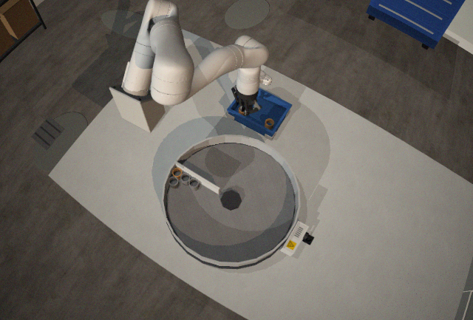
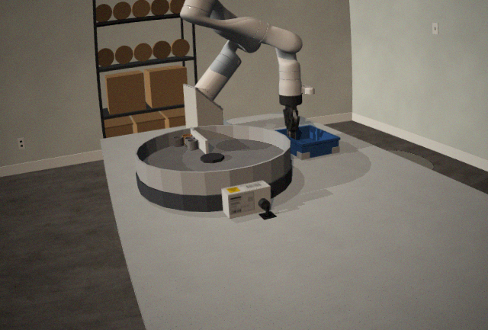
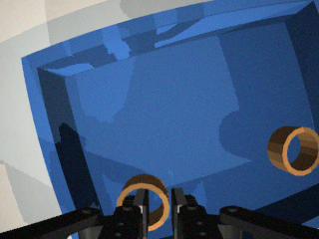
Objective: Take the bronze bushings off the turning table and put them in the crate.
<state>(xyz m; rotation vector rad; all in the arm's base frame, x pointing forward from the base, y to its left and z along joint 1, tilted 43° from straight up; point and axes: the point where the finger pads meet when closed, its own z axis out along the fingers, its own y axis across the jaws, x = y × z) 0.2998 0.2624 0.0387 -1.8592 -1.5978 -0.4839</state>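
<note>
The blue crate is 40 mm to the left of my hand, 40 mm ahead of it and 10 mm below it. Also, from my hand: turning table: 310 mm to the right, 160 mm ahead, 10 mm above.
</note>
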